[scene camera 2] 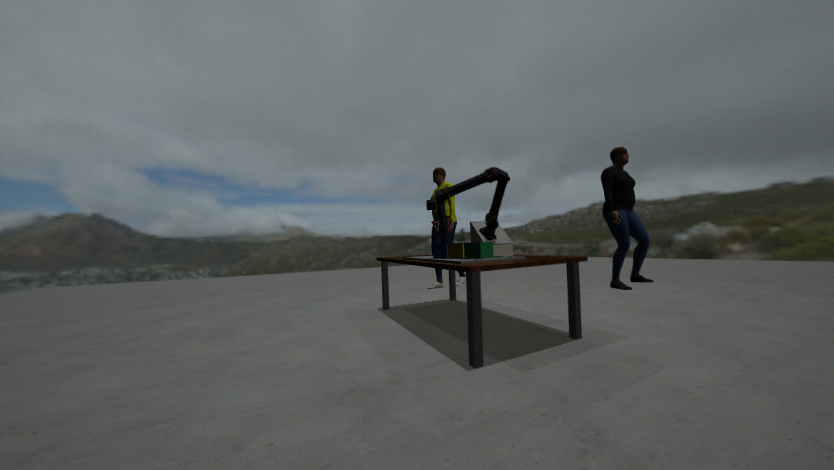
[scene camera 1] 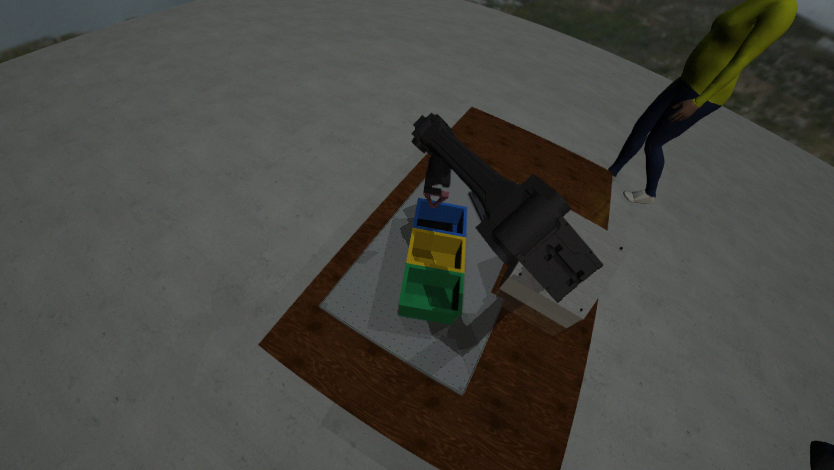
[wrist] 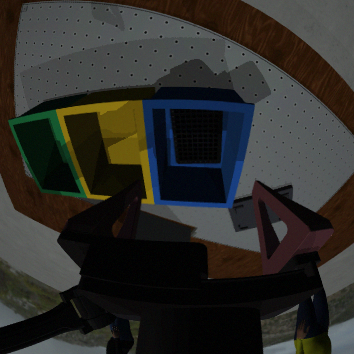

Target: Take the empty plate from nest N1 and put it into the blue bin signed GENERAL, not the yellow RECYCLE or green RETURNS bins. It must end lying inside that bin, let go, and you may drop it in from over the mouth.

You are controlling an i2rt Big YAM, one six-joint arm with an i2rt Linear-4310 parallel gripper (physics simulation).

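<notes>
The dark gridded plate lies inside the blue bin, apparently flat on its floor; in scene camera 1 a dark shape inside is too unclear to judge. My gripper is open and empty, fingers wide apart, above and beside the blue bin's edge. The yellow bin adjoins the blue one, and the green bin adjoins the yellow. A flat dark grey piece, possibly a nest, lies beside the blue bin, partly behind a finger. No bin signs are readable.
The bins stand on a perforated grey board on the wooden table. A pale block stands by the arm's base. One person in yellow stands beyond the table; another in black stands to the right.
</notes>
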